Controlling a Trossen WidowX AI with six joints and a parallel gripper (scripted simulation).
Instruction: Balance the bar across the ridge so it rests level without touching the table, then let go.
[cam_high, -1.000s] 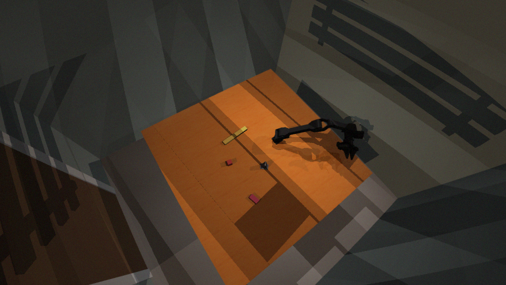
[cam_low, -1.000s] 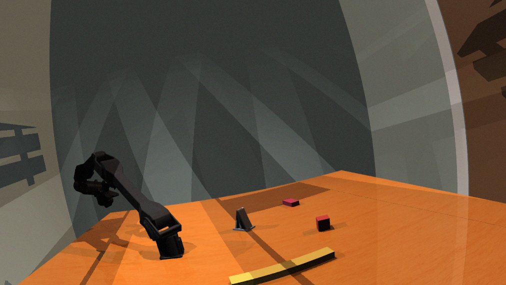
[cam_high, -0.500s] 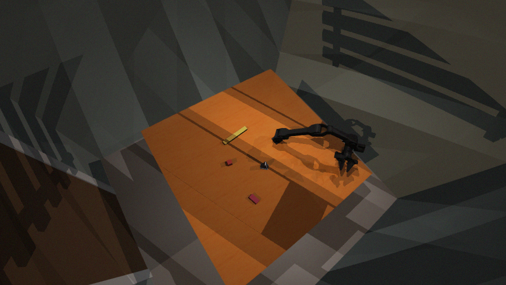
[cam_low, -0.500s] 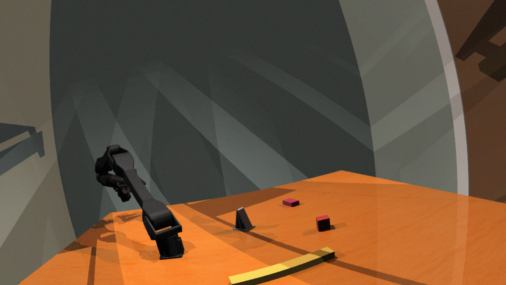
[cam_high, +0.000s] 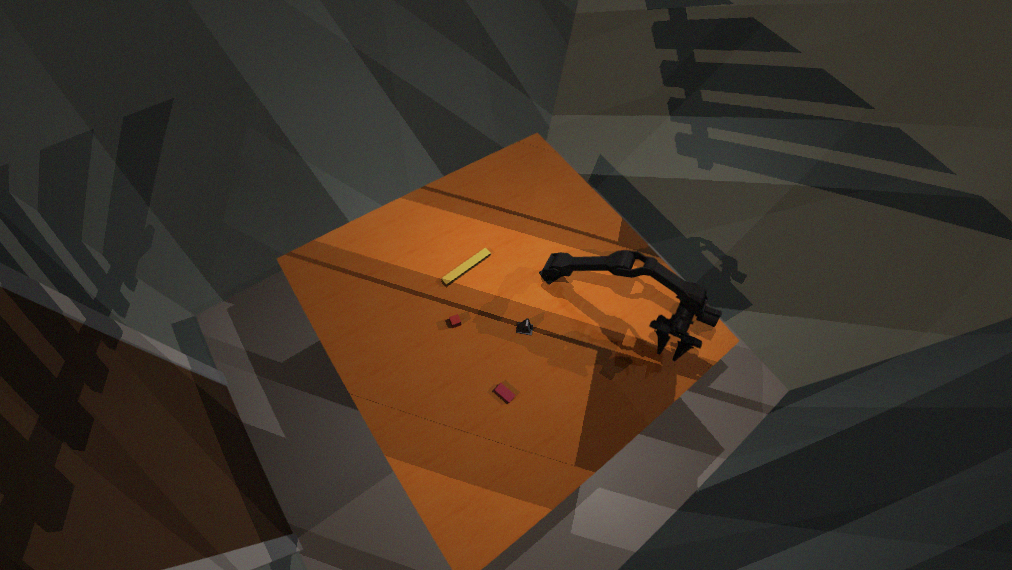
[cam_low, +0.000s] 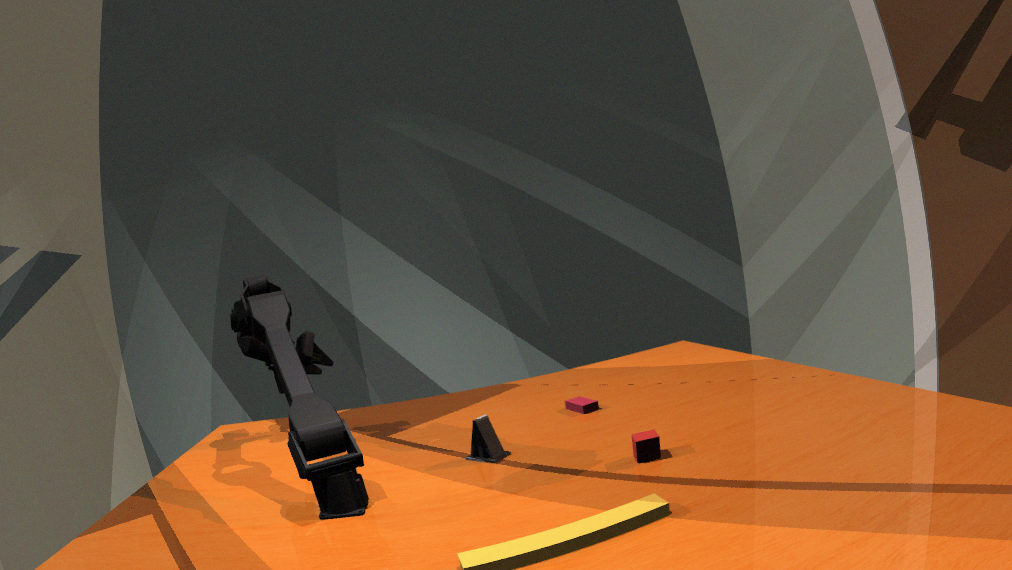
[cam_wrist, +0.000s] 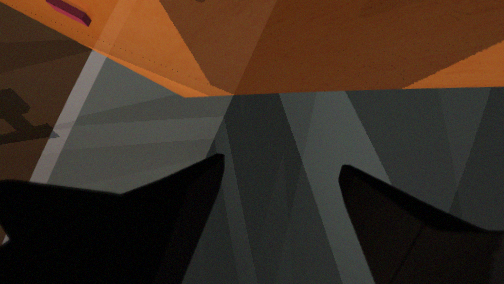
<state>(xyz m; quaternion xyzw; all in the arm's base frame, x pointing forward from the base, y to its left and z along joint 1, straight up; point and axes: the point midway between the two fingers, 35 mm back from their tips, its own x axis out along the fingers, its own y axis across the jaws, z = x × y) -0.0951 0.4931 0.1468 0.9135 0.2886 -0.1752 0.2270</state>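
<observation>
Now: gripper tip 720 mm to the left of the yellow bar, 320 mm short of it and 120 mm above it. Also, from my gripper tip: flat pink block 490 mm ahead, 240 mm to the right, 120 mm below; red cube 550 mm to the right, 490 mm ahead, 110 mm below.
</observation>
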